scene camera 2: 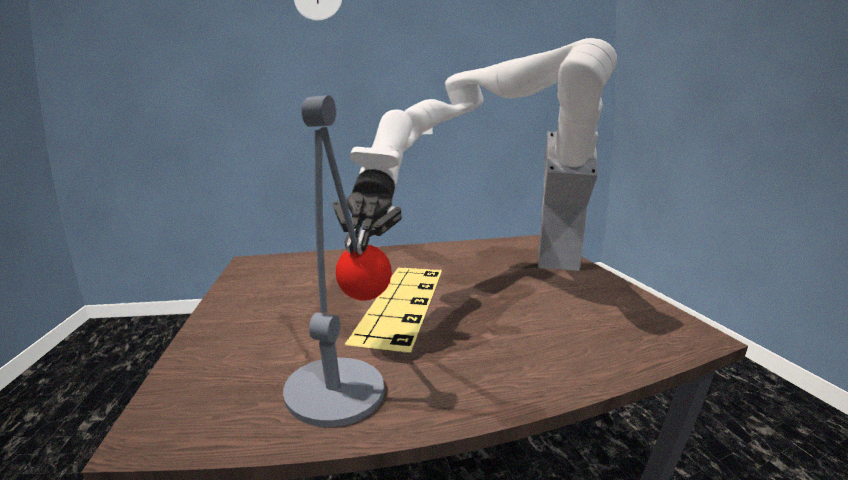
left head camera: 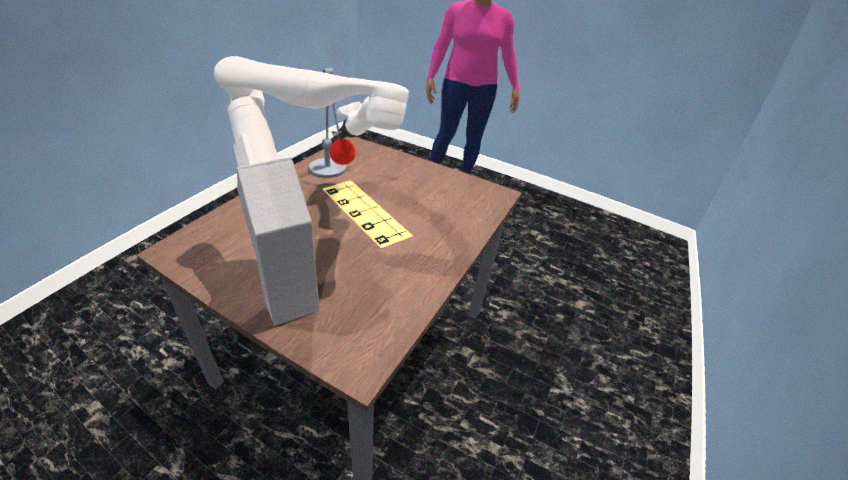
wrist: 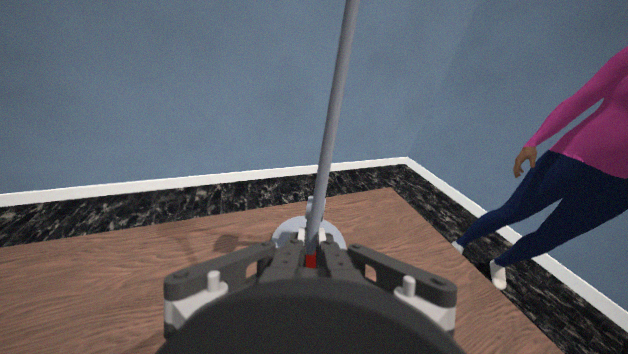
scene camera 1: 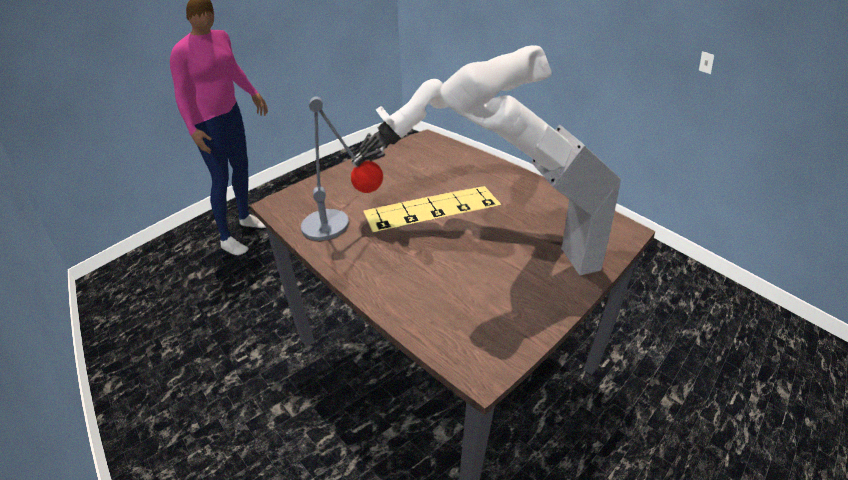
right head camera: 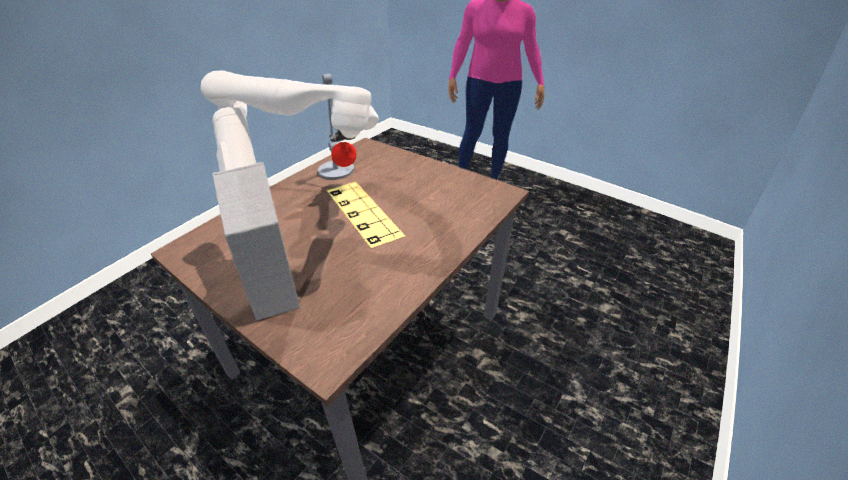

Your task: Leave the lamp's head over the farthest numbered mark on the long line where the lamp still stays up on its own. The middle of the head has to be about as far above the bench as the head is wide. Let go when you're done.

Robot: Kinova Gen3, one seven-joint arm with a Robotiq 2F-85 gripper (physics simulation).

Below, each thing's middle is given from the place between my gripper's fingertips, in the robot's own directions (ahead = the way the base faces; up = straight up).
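Scene:
Yellow numbered strip [scene camera 2: 393,321]: 200 mm below my hand, 230 mm to the right of it, 50 mm behind it. Grey round lamp base [scene camera 2: 332,392]: my hand 150 mm above it, 120 mm to the right of it, 20 mm short of it.

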